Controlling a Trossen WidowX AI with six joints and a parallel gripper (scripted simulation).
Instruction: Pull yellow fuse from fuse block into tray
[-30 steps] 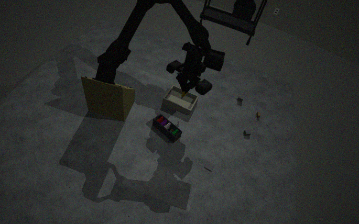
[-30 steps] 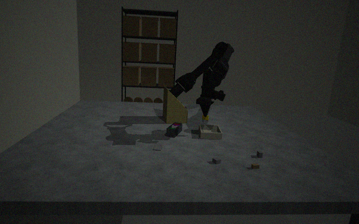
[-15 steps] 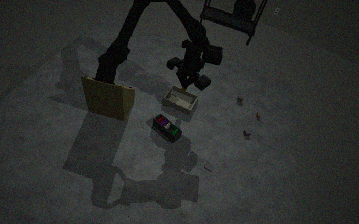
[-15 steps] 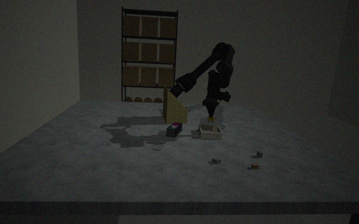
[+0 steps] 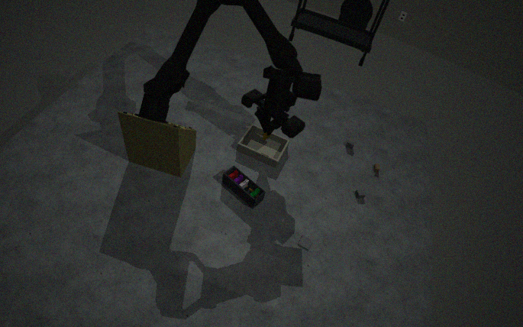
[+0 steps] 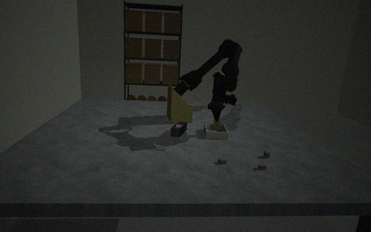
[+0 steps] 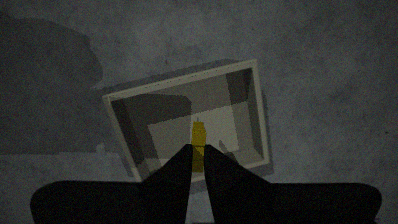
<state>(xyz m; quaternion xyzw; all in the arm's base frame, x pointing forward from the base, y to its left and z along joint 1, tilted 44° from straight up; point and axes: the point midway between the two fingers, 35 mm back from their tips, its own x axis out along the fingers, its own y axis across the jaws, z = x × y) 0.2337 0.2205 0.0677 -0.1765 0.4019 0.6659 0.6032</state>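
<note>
Now: gripper tip 1 cm above the yellow fuse. From my gripper tip the other things lie so: red fuse 16 cm to the right, 4 cm below, 2 cm behind; then purple fuse 17 cm to the right, 4 cm below; then tray 6 cm below.
</note>
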